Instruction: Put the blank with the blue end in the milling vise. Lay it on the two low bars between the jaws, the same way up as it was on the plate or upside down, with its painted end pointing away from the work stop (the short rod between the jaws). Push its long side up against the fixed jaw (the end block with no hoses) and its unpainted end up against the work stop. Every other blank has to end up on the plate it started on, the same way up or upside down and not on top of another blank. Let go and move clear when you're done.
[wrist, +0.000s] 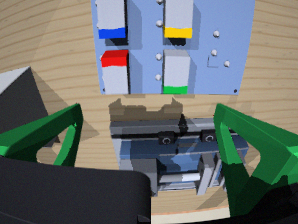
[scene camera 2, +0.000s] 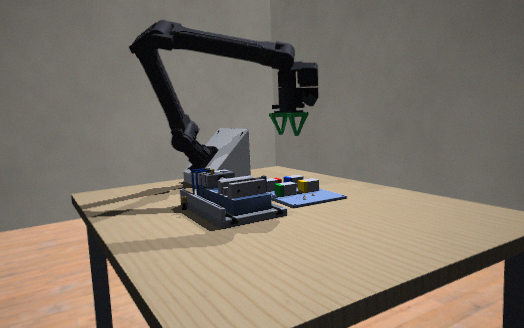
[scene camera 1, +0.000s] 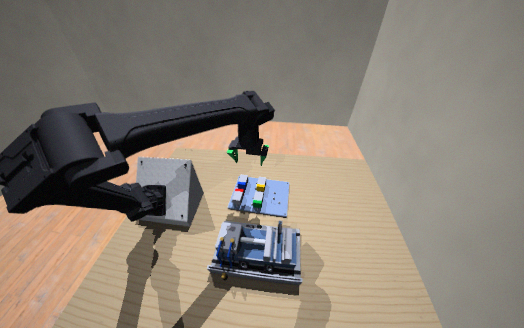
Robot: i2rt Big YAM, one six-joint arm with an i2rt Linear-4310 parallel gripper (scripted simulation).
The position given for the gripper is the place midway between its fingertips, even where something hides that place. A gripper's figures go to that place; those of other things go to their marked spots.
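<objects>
The gripper (wrist: 148,111) is 0.13 m from the lens, while a red-ended blank (wrist: 115,63) is 0.28 m from the lens.
</objects>
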